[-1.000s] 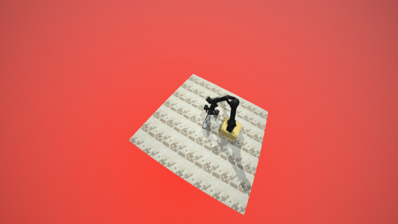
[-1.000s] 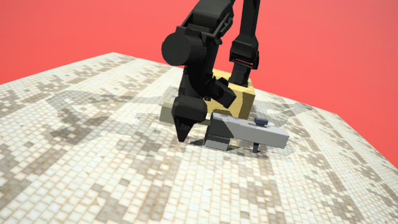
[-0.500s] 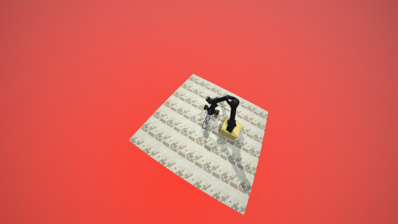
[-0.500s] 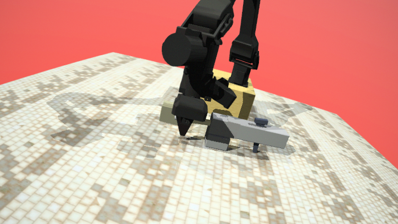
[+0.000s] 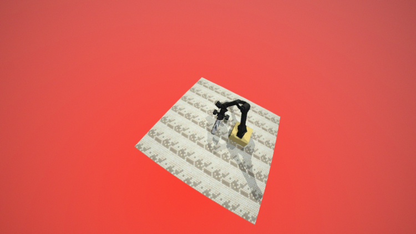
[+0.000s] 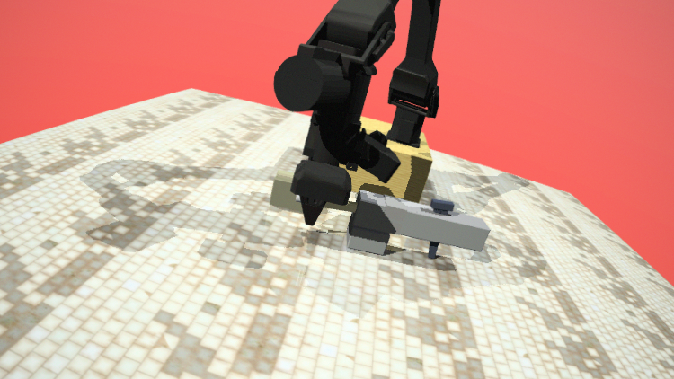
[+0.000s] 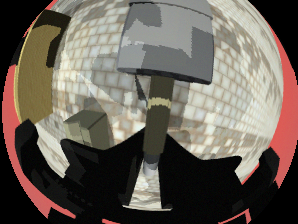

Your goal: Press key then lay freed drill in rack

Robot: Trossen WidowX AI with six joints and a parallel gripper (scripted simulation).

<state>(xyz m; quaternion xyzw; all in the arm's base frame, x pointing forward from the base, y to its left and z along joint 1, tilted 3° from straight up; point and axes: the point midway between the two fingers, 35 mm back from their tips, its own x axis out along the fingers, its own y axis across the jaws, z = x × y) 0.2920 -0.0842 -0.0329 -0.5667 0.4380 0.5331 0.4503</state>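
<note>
The drill is 4 cm to the left of my gripper tip, 3 cm above it and 1 cm behind it. Also, from my gripper tip: dark key 16 cm to the left, 4 cm above, 3 cm behind; then grey housing 14 cm to the left, 3 cm behind, 3 cm above; then rack 7 cm behind, 4 cm to the right, 1 cm above.
</note>
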